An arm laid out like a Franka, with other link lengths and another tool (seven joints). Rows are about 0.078 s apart.
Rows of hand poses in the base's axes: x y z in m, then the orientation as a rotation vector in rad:
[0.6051, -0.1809, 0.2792, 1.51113, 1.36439, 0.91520]
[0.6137, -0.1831, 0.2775, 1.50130, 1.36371, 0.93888]
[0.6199, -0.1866, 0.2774, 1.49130, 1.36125, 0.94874]
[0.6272, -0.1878, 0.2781, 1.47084, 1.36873, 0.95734]
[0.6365, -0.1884, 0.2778, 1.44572, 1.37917, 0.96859]
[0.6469, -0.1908, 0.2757, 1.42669, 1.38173, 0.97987]
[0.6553, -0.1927, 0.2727, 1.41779, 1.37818, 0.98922]
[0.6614, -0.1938, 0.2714, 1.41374, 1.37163, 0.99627]
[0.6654, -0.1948, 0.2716, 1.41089, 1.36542, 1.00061]
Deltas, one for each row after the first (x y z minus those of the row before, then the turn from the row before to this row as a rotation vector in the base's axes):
[0.0086, -0.0022, -0.0017, 0.00841, -0.01364, 0.01312]
[0.0062, -0.0035, -0.0001, -0.00018, -0.01030, 0.00560]
[0.0073, -0.0012, 0.0007, -0.00806, -0.00991, 0.01424]
[0.0093, -0.0006, -0.0003, -0.00940, -0.01151, 0.01876]
[0.0104, -0.0024, -0.0021, -0.00498, -0.01270, 0.01219]
[0.0084, -0.0019, -0.0030, 0.00059, -0.00999, 0.00467]
[0.0061, -0.0011, -0.0013, 0.00239, -0.00835, 0.00035]
[0.0040, -0.0010, 0.0002, 0.00143, -0.00667, -0.00108]

